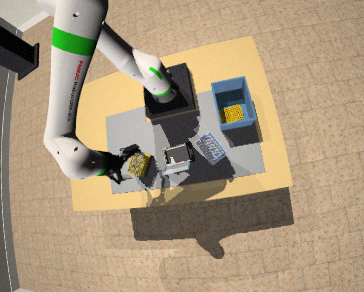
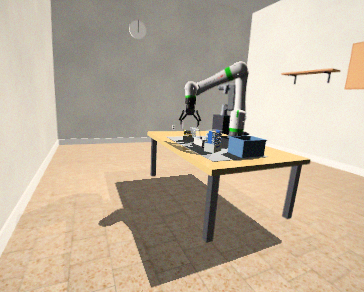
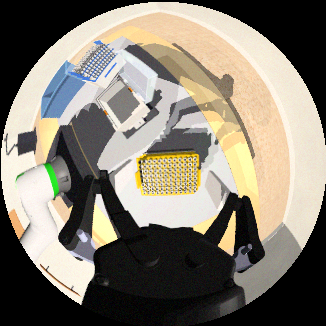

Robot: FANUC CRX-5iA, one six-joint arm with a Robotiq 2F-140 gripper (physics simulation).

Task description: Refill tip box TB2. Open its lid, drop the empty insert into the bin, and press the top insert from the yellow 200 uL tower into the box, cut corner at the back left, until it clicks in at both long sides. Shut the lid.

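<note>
My gripper (image 1: pixel 125 164) (image 2: pixel 190 124) (image 3: pixel 169 173) is open and empty, above the yellow tower, its fingers spread to either side of it. The yellow 200 uL tower (image 1: pixel 139 165) (image 2: pixel 188 134) (image 3: pixel 170 175) stands upright with a full grid of tips on top; its cut corner cannot be told. The white tip box TB2 (image 2: pixel 198 141) (image 3: pixel 131 117) is open with no insert showing inside; its clear lid (image 1: pixel 177 167) (image 3: pixel 140 75) is tipped back. A yellow empty insert (image 1: pixel 231 114) lies in the blue bin (image 1: pixel 239 123) (image 2: pixel 246 147) (image 3: pixel 57 97).
A blue tip rack (image 1: pixel 211 148) (image 2: pixel 214 137) (image 3: pixel 95 62) stands between the box and the bin. The arm's black base block (image 1: pixel 184 75) stands at the table's back. The grey mat (image 1: pixel 120 127) lies under the tower and box.
</note>
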